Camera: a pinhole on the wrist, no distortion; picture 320 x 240 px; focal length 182.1 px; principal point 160.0 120.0 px. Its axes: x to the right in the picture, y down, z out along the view. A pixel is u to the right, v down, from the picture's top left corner.
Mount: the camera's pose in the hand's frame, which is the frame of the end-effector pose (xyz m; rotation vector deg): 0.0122 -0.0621 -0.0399 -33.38 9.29 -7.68
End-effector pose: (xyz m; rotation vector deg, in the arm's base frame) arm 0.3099 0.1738 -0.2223 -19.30 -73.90 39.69
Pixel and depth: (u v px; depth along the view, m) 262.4 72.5 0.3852
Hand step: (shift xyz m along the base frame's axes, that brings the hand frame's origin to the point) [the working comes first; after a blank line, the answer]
In the camera's frame: 0.2166 -0.1005 0.3852

-0.2671 0.1583 0.2878
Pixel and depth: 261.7 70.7 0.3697
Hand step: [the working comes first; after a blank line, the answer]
In the camera's frame: 0.2065 -0.1001 0.3697

-0.2556 0.1471 0.2786
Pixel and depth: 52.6 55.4 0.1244
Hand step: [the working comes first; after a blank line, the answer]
In the camera's frame: -0.0734 -0.0441 0.1244

-0.0900 -0.0538 0.0069
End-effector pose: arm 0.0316 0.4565 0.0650 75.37 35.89 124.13
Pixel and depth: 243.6 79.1 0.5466
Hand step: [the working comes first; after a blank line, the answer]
In the camera's frame: 0.2509 -0.1228 0.5466

0.2509 0.2139 0.4738
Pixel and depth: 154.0 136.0 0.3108
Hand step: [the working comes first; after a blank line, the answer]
In the camera's frame: -0.0102 0.0273 0.3108

0.1319 -0.0329 0.2069
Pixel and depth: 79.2 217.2 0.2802
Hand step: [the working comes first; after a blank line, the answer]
In the camera's frame: -0.1243 0.1496 0.2802

0.0814 -0.1904 0.1677
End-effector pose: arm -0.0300 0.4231 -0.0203 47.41 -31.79 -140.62
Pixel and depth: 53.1 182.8 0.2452
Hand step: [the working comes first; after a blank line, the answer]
In the camera's frame: -0.1439 0.0846 0.2452

0.0197 -0.0600 0.2139
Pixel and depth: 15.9 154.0 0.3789
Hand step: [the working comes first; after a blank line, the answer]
In the camera's frame: -0.2998 0.0707 0.3789

0.0494 -0.0279 0.4150
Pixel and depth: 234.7 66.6 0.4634
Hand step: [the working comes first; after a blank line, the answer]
In the camera's frame: 0.1901 -0.1359 0.4634

-0.4335 -0.1015 0.1886
